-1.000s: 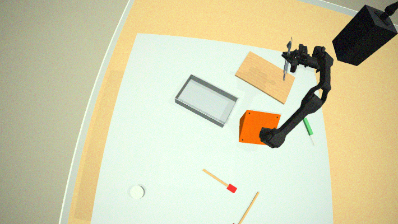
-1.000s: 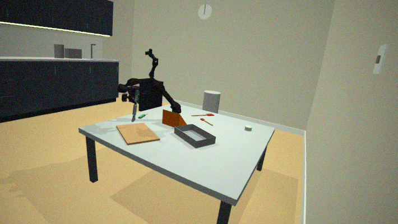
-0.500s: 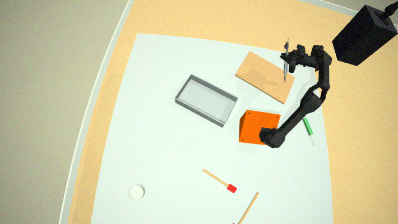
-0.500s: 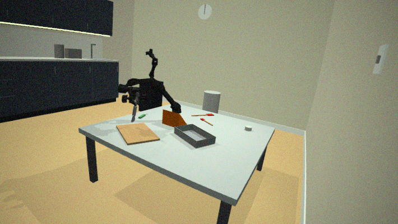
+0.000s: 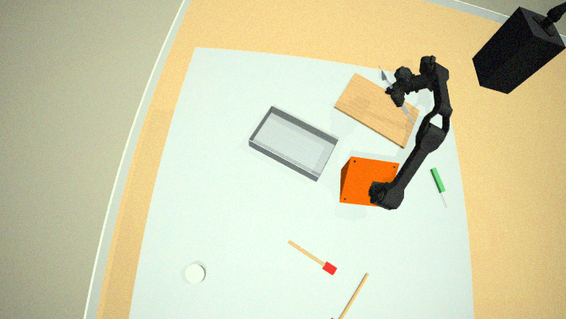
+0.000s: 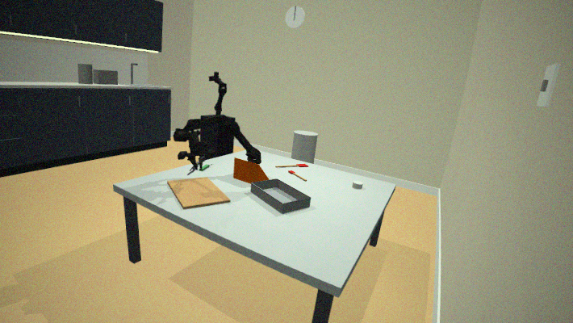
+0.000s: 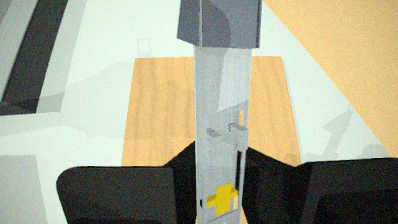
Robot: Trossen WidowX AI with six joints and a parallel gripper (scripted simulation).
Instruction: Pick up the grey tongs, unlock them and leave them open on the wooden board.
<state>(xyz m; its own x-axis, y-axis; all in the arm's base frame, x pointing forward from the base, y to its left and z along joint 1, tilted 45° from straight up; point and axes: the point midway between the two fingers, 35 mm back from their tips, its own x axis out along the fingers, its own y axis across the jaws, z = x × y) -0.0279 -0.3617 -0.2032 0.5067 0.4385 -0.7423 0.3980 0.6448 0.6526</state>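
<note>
The yellow lock piece is 3 cm behind my gripper tip, 1 cm to the left of it and 3 cm above it. From my gripper tip the other things lie so: wooden board 2 cm behind, 13 cm below; then grey roasting tin 35 cm ahead, 25 cm to the left, 11 cm below; then white disc 62 cm ahead, 80 cm to the left, 12 cm below.
</note>
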